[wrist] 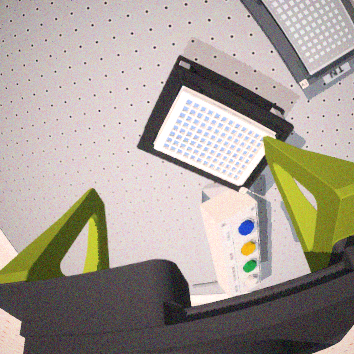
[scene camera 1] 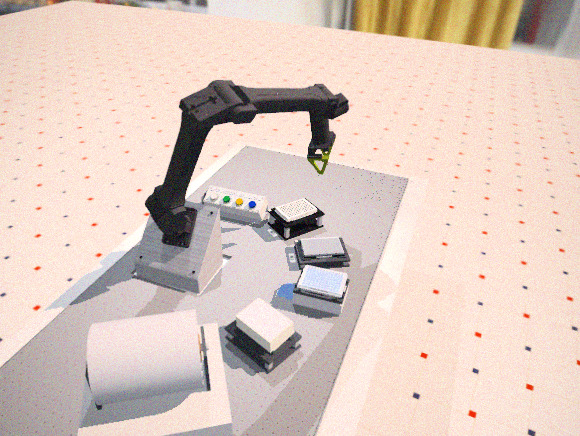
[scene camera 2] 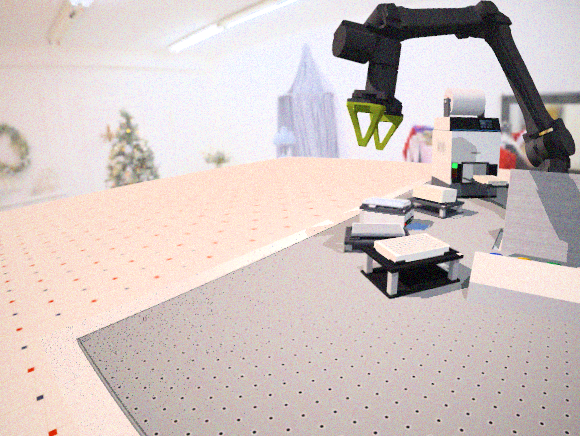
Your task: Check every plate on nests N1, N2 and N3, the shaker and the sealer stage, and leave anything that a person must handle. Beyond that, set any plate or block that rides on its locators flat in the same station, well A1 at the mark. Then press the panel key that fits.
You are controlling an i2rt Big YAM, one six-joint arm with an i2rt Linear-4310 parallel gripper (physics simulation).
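Note:
My gripper (scene camera 1: pixel 320 172) (scene camera 2: pixel 372 147) (wrist: pixel 178 171) is open and empty, high above the bench. A white well plate (scene camera 1: pixel 296 210) (scene camera 2: pixel 412 247) (wrist: pixel 215 139) sits on a raised black stand (scene camera 1: pixel 320 215) (scene camera 2: pixel 392 282) (wrist: pixel 157 117) beside the key panel. A plate (scene camera 1: pixel 324 247) (scene camera 2: pixel 378 230) (wrist: pixel 315 30) sits on dark nest N1 (scene camera 1: pixel 325 261) (wrist: pixel 272 37), looking tilted in scene camera 2. A bluish plate (scene camera 1: pixel 322 281) (scene camera 2: pixel 386 203) sits on a pale-sided station (scene camera 1: pixel 317 304) (scene camera 2: pixel 385 217). A cream block (scene camera 1: pixel 265 324) (scene camera 2: pixel 435 193) sits on another dark stand (scene camera 1: pixel 260 352) (scene camera 2: pixel 443 206); its seating is unclear.
The key panel (scene camera 1: pixel 239 212) (scene camera 2: pixel 525 277) (wrist: pixel 220 235) has white, green, yellow and blue keys. The sealer (scene camera 1: pixel 220 380) (scene camera 2: pixel 467 145) carries a large roll (scene camera 1: pixel 145 355) (scene camera 2: pixel 467 101) and shows a green light. Its stage is too small to judge. A blue patch (scene camera 1: pixel 286 291) (scene camera 2: pixel 419 226) lies beside the pale-sided station.

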